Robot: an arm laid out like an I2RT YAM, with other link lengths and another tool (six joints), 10 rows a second.
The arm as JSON. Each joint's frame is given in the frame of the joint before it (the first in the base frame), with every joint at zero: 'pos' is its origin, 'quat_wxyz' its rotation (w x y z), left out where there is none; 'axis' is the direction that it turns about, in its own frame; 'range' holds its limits. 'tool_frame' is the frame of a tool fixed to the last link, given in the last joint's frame.
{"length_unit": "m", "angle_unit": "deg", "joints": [
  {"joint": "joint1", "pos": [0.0, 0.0, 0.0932], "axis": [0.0, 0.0, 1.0], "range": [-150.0, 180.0]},
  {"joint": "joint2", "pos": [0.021, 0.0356, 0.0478], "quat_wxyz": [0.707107, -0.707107, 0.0, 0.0], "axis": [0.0, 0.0, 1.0], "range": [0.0, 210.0]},
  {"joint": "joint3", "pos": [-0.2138, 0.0, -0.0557], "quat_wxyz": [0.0, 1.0, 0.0, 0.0], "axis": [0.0, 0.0, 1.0], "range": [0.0, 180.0]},
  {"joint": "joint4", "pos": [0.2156, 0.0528, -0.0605], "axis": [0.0, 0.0, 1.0], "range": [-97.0, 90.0]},
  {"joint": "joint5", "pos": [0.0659, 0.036, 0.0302], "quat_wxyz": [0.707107, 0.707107, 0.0, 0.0], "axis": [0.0, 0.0, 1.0], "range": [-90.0, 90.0]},
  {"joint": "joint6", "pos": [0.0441, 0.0, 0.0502], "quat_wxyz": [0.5, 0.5, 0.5, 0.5], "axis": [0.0, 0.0, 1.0], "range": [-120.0, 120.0]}
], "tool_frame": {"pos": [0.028, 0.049, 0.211], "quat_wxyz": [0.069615, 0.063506, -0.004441, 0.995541]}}
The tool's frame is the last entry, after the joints.
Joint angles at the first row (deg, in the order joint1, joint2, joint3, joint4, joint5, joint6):
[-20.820 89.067 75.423 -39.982 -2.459 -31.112]
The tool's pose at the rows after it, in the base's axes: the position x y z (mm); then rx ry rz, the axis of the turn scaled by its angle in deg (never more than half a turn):
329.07, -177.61, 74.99, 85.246, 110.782, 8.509
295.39, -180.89, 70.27, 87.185, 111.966, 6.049
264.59, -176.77, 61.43, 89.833, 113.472, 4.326
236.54, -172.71, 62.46, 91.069, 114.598, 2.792
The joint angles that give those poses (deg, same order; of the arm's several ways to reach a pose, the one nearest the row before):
[-24.512 83.085 71.377 -42.525 -3.252 -32.251]
[-27.065 78.598 67.774 -45.862 -3.079 -34.094]
[-28.737 74.895 64.343 -49.111 -2.901 -34.803]
[-30.491 70.322 62.230 -53.415 -2.810 -36.292]

